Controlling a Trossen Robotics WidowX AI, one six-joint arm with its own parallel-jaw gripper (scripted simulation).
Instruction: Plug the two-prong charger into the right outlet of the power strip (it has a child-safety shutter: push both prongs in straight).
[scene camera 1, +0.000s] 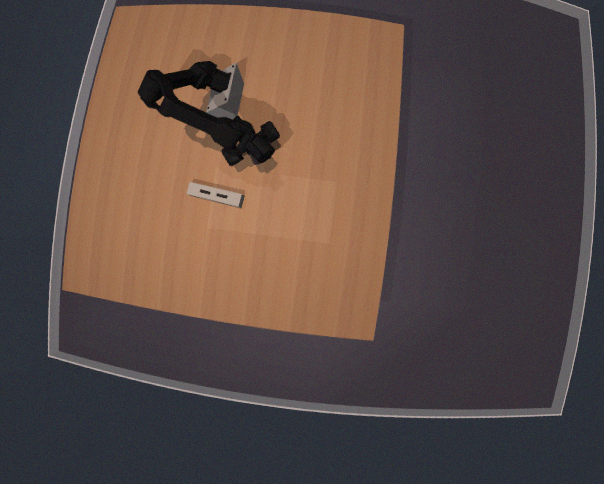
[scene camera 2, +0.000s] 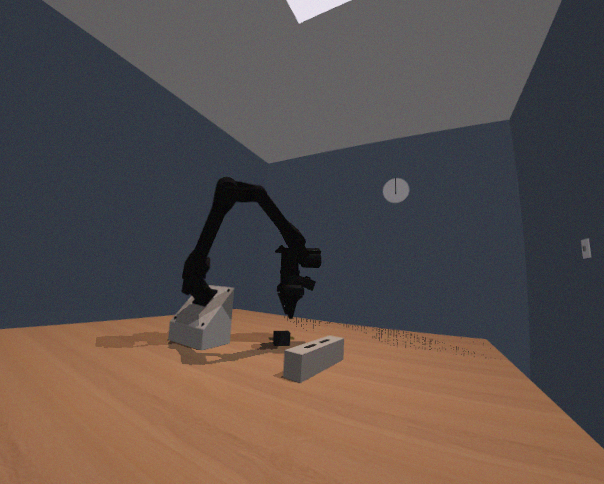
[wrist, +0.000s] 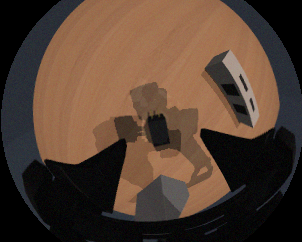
Note:
The gripper (scene camera 2: 288, 316) is open and holds nothing.
The gripper is seen too in the wrist view (wrist: 164, 137).

